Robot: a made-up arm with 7 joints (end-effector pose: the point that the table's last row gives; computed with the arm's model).
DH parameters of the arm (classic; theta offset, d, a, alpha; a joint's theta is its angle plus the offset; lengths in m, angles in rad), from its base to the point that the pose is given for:
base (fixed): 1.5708 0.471 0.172 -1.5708
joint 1: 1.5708 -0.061 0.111 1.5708
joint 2: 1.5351 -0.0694 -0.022 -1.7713
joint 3: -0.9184 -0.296 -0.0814 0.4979
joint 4: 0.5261 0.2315 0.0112 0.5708
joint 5: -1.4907 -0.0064 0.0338 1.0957
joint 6: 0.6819 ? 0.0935 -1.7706
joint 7: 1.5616 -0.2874 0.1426 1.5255
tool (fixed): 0.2 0.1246 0 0
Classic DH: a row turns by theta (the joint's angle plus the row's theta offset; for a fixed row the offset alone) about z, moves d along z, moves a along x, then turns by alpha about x.
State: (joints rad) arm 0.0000 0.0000 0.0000 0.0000 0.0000 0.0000 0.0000
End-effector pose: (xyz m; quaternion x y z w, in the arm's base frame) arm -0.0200 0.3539 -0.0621 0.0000 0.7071 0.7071 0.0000
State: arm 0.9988 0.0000 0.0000 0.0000 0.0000 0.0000 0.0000
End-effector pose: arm -0.0200 -0.1778 0.0295 0.0000 0.9594 0.2821 0.0000
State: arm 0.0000 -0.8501 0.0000 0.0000 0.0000 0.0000 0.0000
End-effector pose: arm 0.3247 0.3539 0.0206 -0.2916 0.6442 0.6442 0.2916
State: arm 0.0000 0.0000 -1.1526 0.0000 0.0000 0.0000 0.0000
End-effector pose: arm 0.1987 0.3648 -0.0521 0.4541 0.5794 0.6064 0.3006
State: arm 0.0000 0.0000 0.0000 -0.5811 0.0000 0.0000 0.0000
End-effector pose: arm 0.1368 0.3697 -0.1222 0.1666 0.7477 0.6073 0.2109
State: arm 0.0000 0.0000 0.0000 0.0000 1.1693 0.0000 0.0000
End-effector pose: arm -0.2572 0.1451 0.2876 0.0281 -0.4112 -0.7682 0.4900
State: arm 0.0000 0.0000 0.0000 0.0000 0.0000 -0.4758 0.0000
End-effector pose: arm -0.0200 0.1873 -0.1211 0.0000 0.8538 0.5205 0.0000
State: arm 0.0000 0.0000 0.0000 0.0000 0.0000 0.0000 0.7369
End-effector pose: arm -0.0668 0.2259 -0.0657 0.2378 -0.7102 -0.6091 0.2609
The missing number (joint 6, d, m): -0.1478
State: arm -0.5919 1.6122 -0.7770 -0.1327 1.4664 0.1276 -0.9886
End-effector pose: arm 0.1448 0.4120 0.5198 -0.8738 -0.0552 -0.1055 0.4715
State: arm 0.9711 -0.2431 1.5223 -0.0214 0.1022 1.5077 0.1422
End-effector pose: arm -0.2731 -0.1036 0.4954 -0.0850 -0.4020 -0.5450 0.7308
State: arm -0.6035 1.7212 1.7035 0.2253 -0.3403 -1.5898 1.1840
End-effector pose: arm -0.0627 0.2842 0.0409 0.8453 -0.3318 -0.2478 0.3375
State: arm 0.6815 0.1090 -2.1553 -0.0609 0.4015 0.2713 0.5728
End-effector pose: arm 0.3306 0.0091 0.0818 0.3369 0.5643 0.4946 0.5688
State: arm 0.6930 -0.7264 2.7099 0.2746 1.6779 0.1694 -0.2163
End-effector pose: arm 0.1514 0.2807 0.6685 -0.1494 -0.2696 0.7515 0.5833
